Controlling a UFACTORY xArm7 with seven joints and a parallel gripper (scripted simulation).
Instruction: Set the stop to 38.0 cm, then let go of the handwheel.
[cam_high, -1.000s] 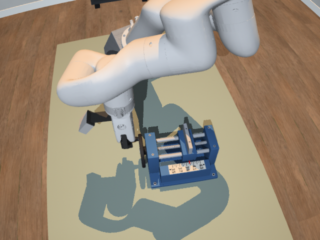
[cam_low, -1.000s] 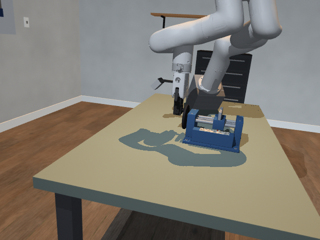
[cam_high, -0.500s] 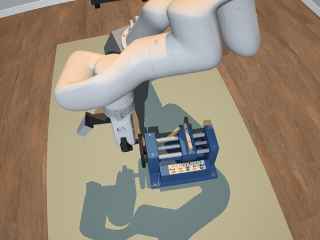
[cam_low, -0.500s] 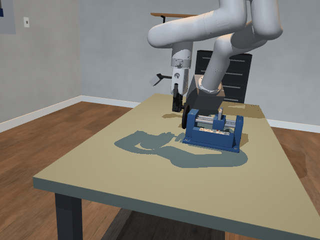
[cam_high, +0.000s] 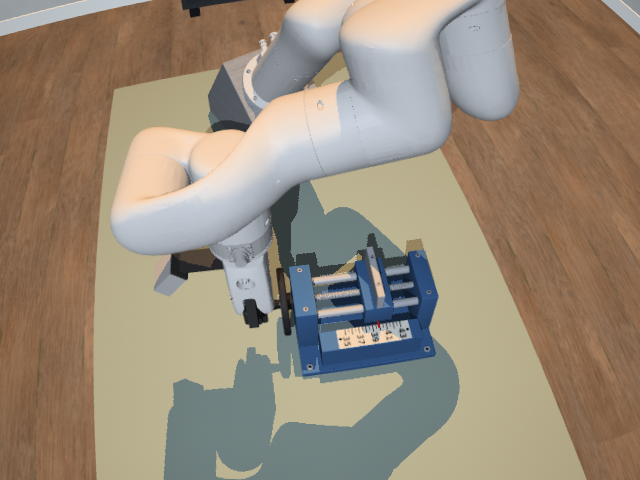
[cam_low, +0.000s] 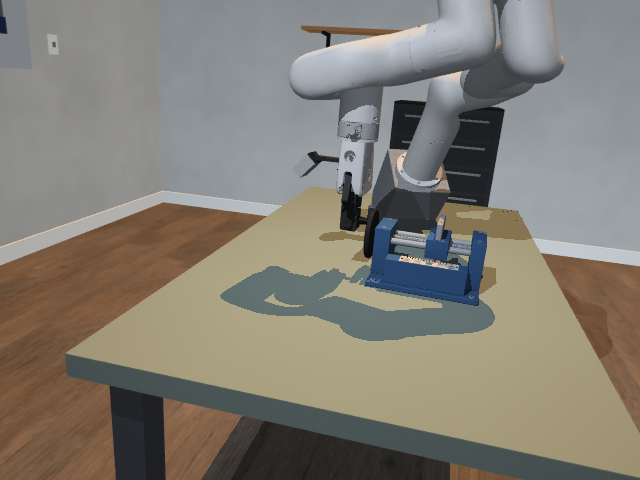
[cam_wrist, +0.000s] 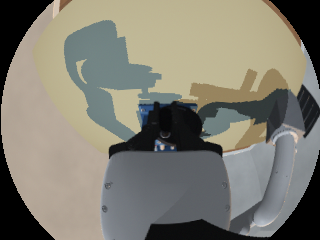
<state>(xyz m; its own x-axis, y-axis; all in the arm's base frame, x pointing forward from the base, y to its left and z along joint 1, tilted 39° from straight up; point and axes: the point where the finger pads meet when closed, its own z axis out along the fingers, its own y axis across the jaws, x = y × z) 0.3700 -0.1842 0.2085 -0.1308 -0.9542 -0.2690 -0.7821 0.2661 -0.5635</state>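
My gripper is now 20 mm to the right of the handwheel and 10 mm above it. Round my hand: stop plate (20 mm ahead, 170 mm to the left, 10 mm below).
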